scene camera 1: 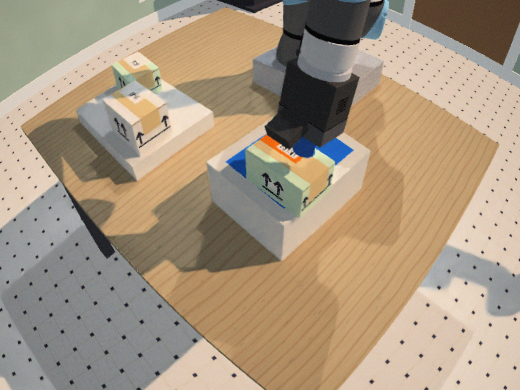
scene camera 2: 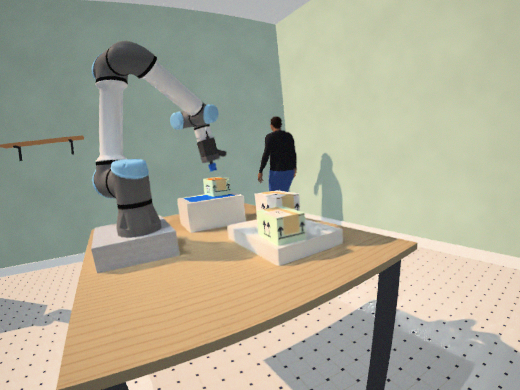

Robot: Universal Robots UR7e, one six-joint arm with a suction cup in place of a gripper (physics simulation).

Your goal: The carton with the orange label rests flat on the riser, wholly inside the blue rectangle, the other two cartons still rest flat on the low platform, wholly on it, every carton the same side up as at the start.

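Pixels of known places: hand at its tool point: (scene camera 1: 303,150) (scene camera 2: 213,170); arm's base at its link origin: (scene camera 2: 139,230).
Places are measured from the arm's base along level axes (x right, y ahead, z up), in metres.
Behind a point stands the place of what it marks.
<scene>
The orange-label carton (scene camera 1: 277,177) @(x -0.289, y 0.441, z 0.100 m) (scene camera 2: 217,187) @(x -0.217, y 0.379, z 0.076 m), pale green, stands upright and looks flat on the riser (scene camera 1: 245,210) @(x -0.237, y 0.466, z -0.013 m) (scene camera 2: 220,215) @(x -0.138, y 0.348, z -0.033 m). In scene camera 1 its near right side appears to reach past the blue rectangle (scene camera 1: 338,149) @(x -0.294, y 0.266, z 0.037 m) (scene camera 2: 202,198) @(x -0.220, y 0.305, z 0.037 m), close to the riser's edge. The blue suction gripper (scene camera 1: 305,148) (scene camera 2: 213,167) is open and empty, a short gap above the carton in scene camera 2. A white carton (scene camera 1: 125,120) @(x 0.077, y 0.510, z 0.060 m) (scene camera 2: 288,202) @(x 0.188, y 0.463, z 0.040 m) and another pale green carton (scene camera 1: 122,76) @(x 0.270, y 0.407, z 0.037 m) (scene camera 2: 281,229) @(x 0.338, y 0.325, z 0.008 m) rest flat and upright on the low platform (scene camera 1: 192,114) @(x 0.066, y 0.341, z -0.035 m) (scene camera 2: 320,242) @(x 0.357, y 0.444, z -0.054 m).
The arm's grey base block (scene camera 1: 267,75) @(x 0.039, y 0.105, z -0.033 m) (scene camera 2: 135,250) @(x 0.094, y -0.030, z -0.038 m) stands on the wooden table (scene camera 1: 280,320) @(x -0.413, y 0.564, z -0.083 m) (scene camera 2: 200,310) @(x 0.439, y 0.055, z -0.083 m). A person (scene camera 2: 281,152) is beyond the table in scene camera 2. A wall shelf (scene camera 2: 45,141) is at the left.
</scene>
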